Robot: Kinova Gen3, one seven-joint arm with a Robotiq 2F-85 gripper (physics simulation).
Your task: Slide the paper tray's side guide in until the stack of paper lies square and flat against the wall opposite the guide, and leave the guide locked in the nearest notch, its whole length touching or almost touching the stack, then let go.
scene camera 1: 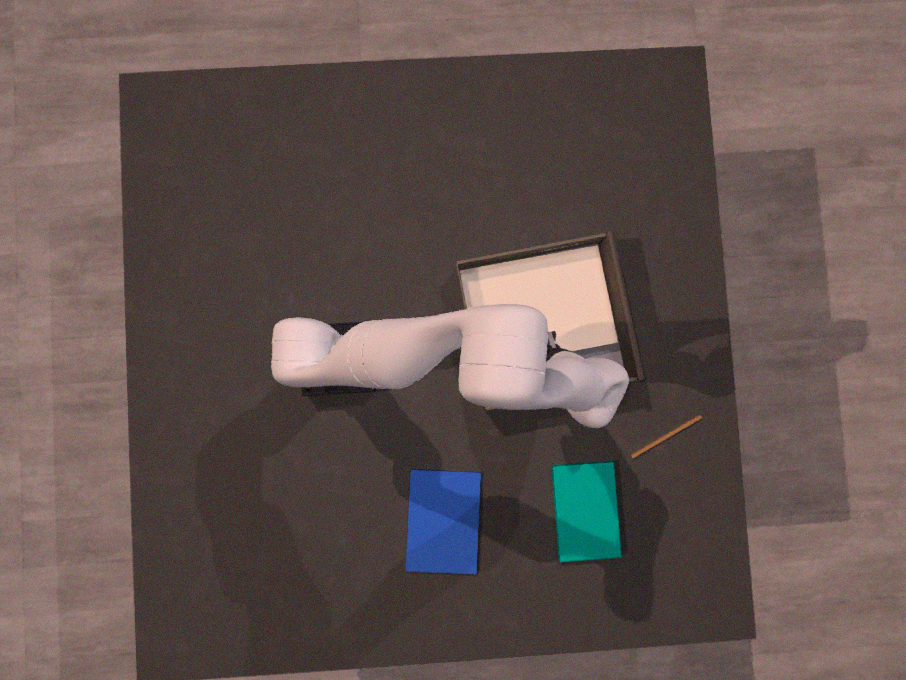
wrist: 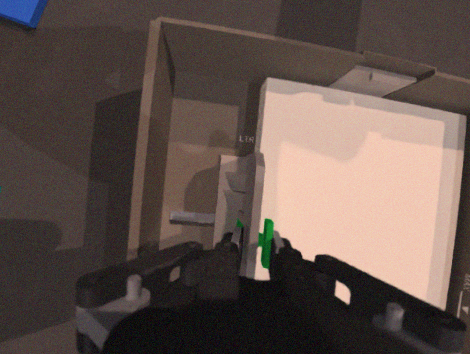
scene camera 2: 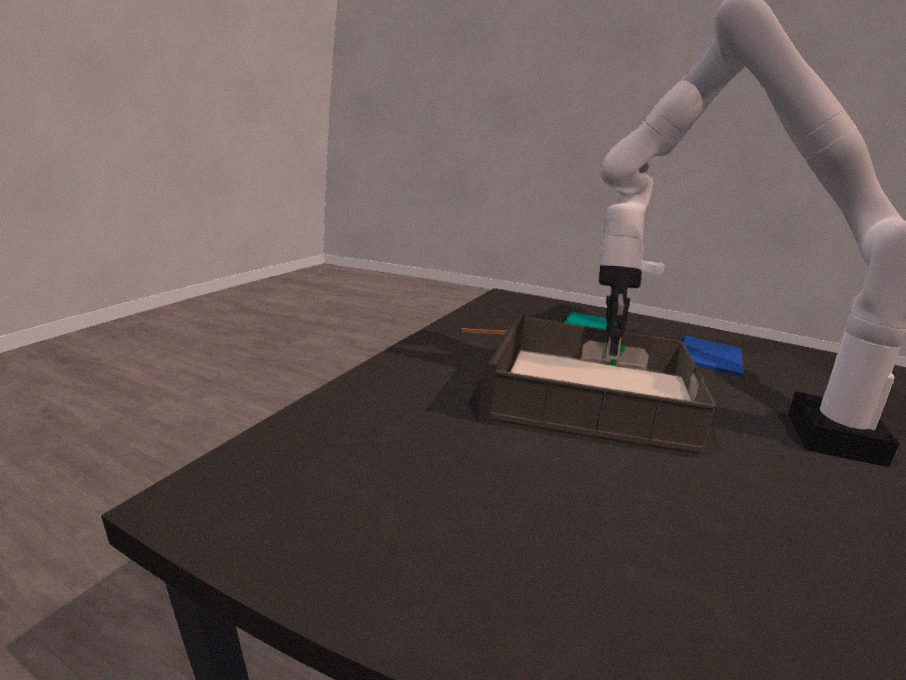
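Where they show: gripper, fingertip midpoint: [wrist: 255, 241] [scene camera 2: 611, 357]; arm's base at its link origin: [scene camera 2: 845, 416].
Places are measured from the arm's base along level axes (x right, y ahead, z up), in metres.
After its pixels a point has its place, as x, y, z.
The paper tray [scene camera 1: 627, 314] {-0.128, 0.585, 0.048} [scene camera 2: 574, 409] {-0.259, 0.422, 0.000} [wrist: 144, 150] {0.059, 0.391, 0.038} stands on the table. The cream paper stack [scene camera 1: 541, 285] {-0.182, 0.416, -0.004} [scene camera 2: 600, 375] {-0.093, 0.428, -0.004} [wrist: 360, 195] {-0.113, 0.360, -0.004} looks flat, with its far edge along the wall opposite the guide; the exact contact is hard to tell. The grey side guide [scene camera 2: 636, 357] {-0.016, 0.384, 0.017} [wrist: 258, 185] {-0.013, 0.386, 0.033} stands upright beside the stack's near edge, close to parallel, touching or almost touching it. My gripper [scene camera 2: 614, 349] {-0.032, 0.425, 0.011} [wrist: 255, 241] {-0.032, 0.425, 0.011} is shut on the guide's upright, with the green latch part [wrist: 267, 245] {-0.032, 0.419, 0.037} at the fingers. The arm hides the guide's middle in scene camera 1; the latch's engagement cannot be seen.
A blue flat block [scene camera 1: 443, 537] {0.360, 0.252, -0.038} [scene camera 2: 713, 355] {0.309, 0.246, -0.038} and a green flat block [scene camera 1: 585, 497] {0.254, 0.543, -0.028} [scene camera 2: 585, 320] {0.318, 0.573, -0.028} lie on the table on the guide's side of the tray. An orange stick [scene camera 1: 665, 436] {0.116, 0.709, -0.039} [scene camera 2: 483, 331] {0.092, 0.742, -0.042} lies near the table edge. The tray walls rise around the fingers.
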